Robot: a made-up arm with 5 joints. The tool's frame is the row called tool.
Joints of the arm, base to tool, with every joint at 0 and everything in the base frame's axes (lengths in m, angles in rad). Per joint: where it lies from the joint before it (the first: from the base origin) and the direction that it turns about. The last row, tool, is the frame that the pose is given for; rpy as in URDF.
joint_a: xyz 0 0 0.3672 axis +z
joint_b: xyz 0 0 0 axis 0 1 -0.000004
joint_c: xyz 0.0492 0 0.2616 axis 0 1 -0.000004
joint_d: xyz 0.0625 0 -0.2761 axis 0 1 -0.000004
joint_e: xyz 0.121 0 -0.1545 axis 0 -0.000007 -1
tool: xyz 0 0 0 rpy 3.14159 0 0
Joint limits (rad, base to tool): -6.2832..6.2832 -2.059..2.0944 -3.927..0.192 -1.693..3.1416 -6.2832..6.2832
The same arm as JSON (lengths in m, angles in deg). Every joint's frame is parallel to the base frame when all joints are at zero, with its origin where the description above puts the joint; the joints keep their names.
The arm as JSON. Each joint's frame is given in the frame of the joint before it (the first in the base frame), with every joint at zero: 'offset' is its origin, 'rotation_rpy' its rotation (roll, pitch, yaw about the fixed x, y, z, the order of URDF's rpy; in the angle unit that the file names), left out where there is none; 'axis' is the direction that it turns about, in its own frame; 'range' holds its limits. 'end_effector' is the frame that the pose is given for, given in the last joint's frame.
{
  "length_unit": "m",
  "angle_unit": "deg",
  "chain": [
    {
      "id": "joint_a",
      "offset": [
        0.0,
        0.0,
        0.3672
      ],
      "axis": [
        0.0,
        0.0,
        1.0
      ],
      "range": [
        -360.0,
        360.0
      ]
    },
    {
      "id": "joint_b",
      "offset": [
        0.0,
        0.0,
        0.0
      ],
      "axis": [
        0.0,
        1.0,
        0.0
      ],
      "range": [
        -117.97,
        120.0
      ]
    },
    {
      "id": "joint_c",
      "offset": [
        0.0492,
        0.0,
        0.2616
      ],
      "axis": [
        0.0,
        1.0,
        0.0
      ],
      "range": [
        -225.0,
        11.0
      ]
    },
    {
      "id": "joint_d",
      "offset": [
        0.0625,
        0.0,
        -0.2761
      ],
      "axis": [
        0.0,
        1.0,
        0.0
      ],
      "range": [
        -97.0,
        180.0
      ]
    },
    {
      "id": "joint_e",
      "offset": [
        0.121,
        0.0,
        -0.1545
      ],
      "axis": [
        0.0,
        0.0,
        -1.0
      ],
      "range": [
        -360.0,
        360.0
      ]
    }
  ],
  "end_effector": {
    "offset": [
      0.0,
      0.0,
      0.0
    ],
    "rotation_rpy": [
      180.0,
      0.0,
      0.0
    ]
  }
}

